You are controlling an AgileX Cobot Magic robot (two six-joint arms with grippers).
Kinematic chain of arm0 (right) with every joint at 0, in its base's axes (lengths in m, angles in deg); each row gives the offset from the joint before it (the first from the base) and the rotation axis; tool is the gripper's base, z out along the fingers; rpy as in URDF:
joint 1: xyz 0 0 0.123 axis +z
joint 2: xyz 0 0 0 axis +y
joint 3: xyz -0.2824 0 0.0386 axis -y
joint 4: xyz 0.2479 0 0.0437 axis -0.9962 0 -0.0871
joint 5: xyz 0 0 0 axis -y
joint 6: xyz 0.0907 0 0.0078 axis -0.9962 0 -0.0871
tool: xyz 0 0 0 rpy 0 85 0
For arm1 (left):
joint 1: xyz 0 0 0.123 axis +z
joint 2: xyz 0 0 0 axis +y
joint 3: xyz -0.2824 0 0.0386 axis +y
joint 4: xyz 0.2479 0 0.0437 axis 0.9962 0 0.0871
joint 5: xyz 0 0 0 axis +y
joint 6: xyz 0.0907 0 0.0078 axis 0.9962 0 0.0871
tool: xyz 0 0 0 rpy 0 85 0
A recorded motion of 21 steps. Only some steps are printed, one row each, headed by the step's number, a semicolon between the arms.
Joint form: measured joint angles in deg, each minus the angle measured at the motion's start. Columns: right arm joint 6, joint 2, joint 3, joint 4, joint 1, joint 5; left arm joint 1, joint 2, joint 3, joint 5, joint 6, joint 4.
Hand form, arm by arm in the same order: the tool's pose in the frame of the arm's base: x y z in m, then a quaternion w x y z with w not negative. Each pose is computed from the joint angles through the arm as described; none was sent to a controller.
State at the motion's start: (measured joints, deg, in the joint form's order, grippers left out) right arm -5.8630 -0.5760 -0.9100 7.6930 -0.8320 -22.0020; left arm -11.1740 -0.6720 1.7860 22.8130 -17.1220 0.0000
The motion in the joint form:
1: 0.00 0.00 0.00 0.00 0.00 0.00; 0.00 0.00 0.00 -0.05 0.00 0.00
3: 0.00 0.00 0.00 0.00 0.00 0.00; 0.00 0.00 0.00 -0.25 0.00 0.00
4: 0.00 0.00 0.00 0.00 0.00 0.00; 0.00 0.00 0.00 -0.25 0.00 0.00
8: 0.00 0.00 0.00 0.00 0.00 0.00; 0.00 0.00 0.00 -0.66 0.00 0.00
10: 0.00 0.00 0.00 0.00 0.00 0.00; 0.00 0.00 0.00 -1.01 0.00 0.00
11: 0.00 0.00 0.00 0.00 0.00 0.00; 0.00 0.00 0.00 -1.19 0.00 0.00
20: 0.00 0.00 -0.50 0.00 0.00 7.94; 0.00 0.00 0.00 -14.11 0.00 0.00
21: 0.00 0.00 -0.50 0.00 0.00 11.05; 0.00 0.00 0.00 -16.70 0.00 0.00
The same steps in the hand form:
1: 0.0521 -0.0053 0.1741 0.59306 0.01178 0.80447 -0.03110; 0.0510 -0.0101 0.1676 0.56394 -0.04221 0.81240 -0.14215
3: 0.0521 -0.0053 0.1741 0.59306 0.01178 0.80447 -0.03110; 0.0511 -0.0101 0.1679 0.56531 -0.04216 0.81138 -0.14249
4: 0.0521 -0.0053 0.1741 0.59306 0.01178 0.80447 -0.03110; 0.0511 -0.0101 0.1679 0.56531 -0.04216 0.81138 -0.14249
8: 0.0521 -0.0053 0.1741 0.59306 0.01178 0.80447 -0.03110; 0.0513 -0.0101 0.1685 0.56813 -0.04205 0.80929 -0.14320
10: 0.0521 -0.0053 0.1741 0.59306 0.01178 0.80447 -0.03110; 0.0515 -0.0102 0.1690 0.57053 -0.04196 0.80750 -0.14381
11: 0.0521 -0.0053 0.1741 0.59306 0.01178 0.80447 -0.03110; 0.0515 -0.0102 0.1693 0.57176 -0.04191 0.80658 -0.14412
20: 0.0553 -0.0038 0.1833 0.64380 0.00534 0.76473 -0.02612; 0.0555 -0.0110 0.1894 0.65624 -0.03820 0.73521 -0.16541
21: 0.0561 -0.0031 0.1881 0.66422 0.00285 0.74714 -0.02413; 0.0558 -0.0110 0.1935 0.67221 -0.03740 0.71974 -0.16944

